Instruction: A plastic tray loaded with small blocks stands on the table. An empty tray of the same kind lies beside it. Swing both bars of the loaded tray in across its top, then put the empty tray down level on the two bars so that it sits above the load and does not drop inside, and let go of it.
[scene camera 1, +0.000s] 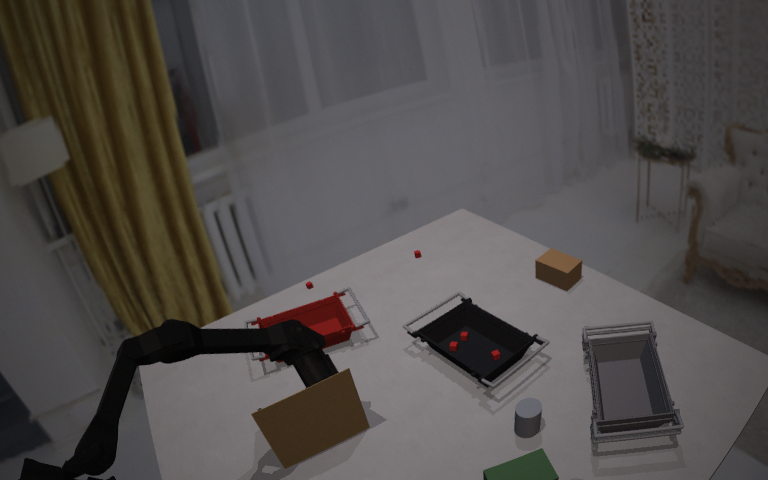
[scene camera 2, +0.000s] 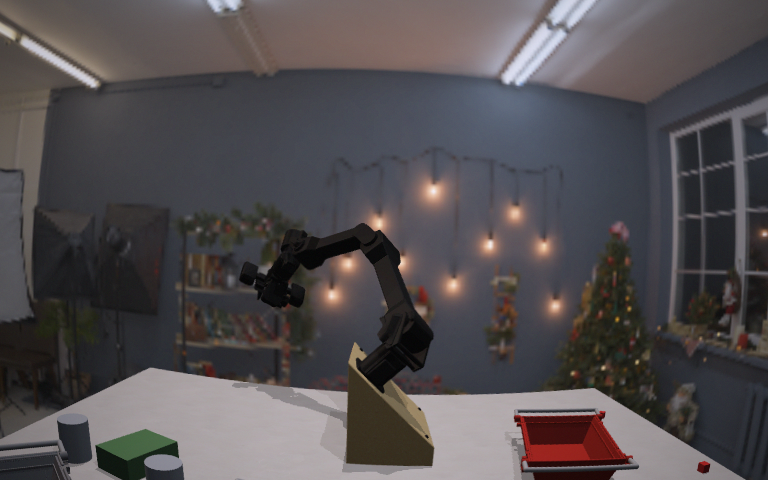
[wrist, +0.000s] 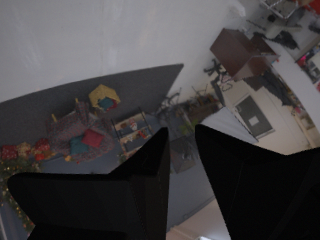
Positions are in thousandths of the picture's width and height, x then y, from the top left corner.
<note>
I see my gripper (scene camera 2: 340, 626), a red tray (scene camera 1: 428, 661), a grey cylinder (scene camera 1: 687, 868), a tan box (scene camera 1: 731, 564) and a grey cylinder (scene camera 2: 96, 895).
My gripper is seen too in the wrist view (wrist: 567, 552). The wrist view misses the red tray: it is out of frame. Scene camera 2 does not show the tan box: it is out of frame.
</note>
